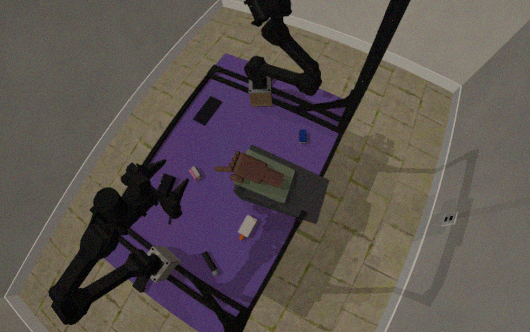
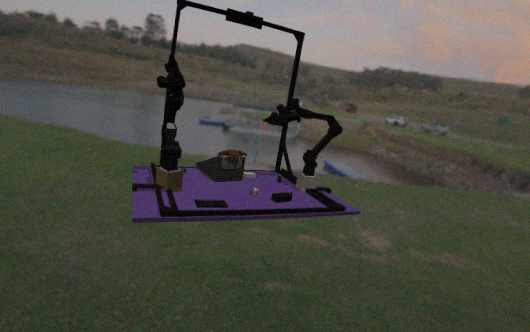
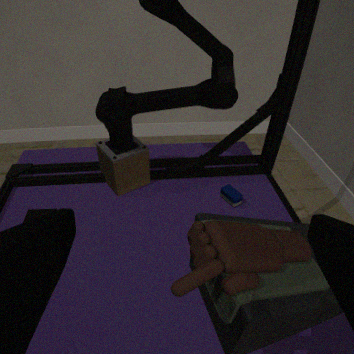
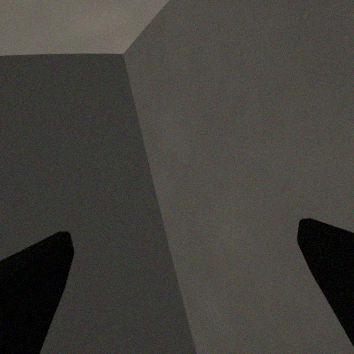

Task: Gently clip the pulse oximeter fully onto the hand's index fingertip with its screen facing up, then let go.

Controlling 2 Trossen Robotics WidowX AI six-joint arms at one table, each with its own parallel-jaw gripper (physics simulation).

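Places are measured from the left arm's base along level axes (x left, y back, z up), in centimetres.
Pixels of known places: left gripper, fingertip midpoint: [image 1: 176, 169] [image 2: 265, 121] [image 3: 194, 223]; right gripper, fingertip midpoint: [image 2: 173, 59] [image 4: 186, 236]; left arm's base, origin of the base link: [image 1: 153, 264] [image 2: 308, 174]; right arm's base, origin of the base link: [image 1: 259, 83] [image 2: 170, 168] [image 3: 121, 144].
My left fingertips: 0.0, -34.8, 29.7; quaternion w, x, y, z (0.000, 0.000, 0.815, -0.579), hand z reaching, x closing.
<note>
For each thing: its middle in the pictures, then the offset to it from my left fingertips, as dx, dy, dz. "spot": a spot on its surface instead.
- pink-red piece, surface spot: [image 1: 195, 173] spot: +13.0, -3.1, -37.1
- white block, body centre: [image 3: 230, 195] [image 1: 302, 136] -14.8, -44.3, -38.6
- white box with an orange end, body centre: [image 1: 246, 228] -18.7, +2.0, -38.9
- dark cylinder, body centre: [image 1: 210, 263] -15.5, +22.1, -38.9
- flat black pad, body centre: [image 2: 211, 203] [image 1: 207, 110] +31.2, -30.8, -39.9
- black box, body centre: [image 1: 165, 187] [image 2: 281, 197] +21.1, +9.9, -38.5
A small white and pink-red piece [image 1: 195, 173] [image 2: 256, 191], probably the pulse oximeter, lies on the purple mat, a short way from the hand's fingertip; its screen is too small to make out. The brown hand [image 1: 257, 168] [image 2: 233, 153] [image 3: 255, 246] rests on a sloped stand, its index finger [image 1: 223, 169] [image 3: 197, 278] extended past the edge and bare. My left gripper [image 1: 175, 171] [image 3: 194, 223] is open and empty, raised above the mat, facing the hand's side. My right gripper [image 4: 186, 236] is open and empty, high up and facing the walls.
A blue and white block [image 1: 302, 136] [image 3: 232, 195] lies beyond the hand. A white box with an orange end [image 1: 247, 226], a dark cylinder [image 1: 210, 262], a flat black pad [image 1: 207, 110] [image 2: 211, 203] and a black box [image 2: 281, 197] lie around. The grey stand [image 1: 311, 194] has a wide base.
</note>
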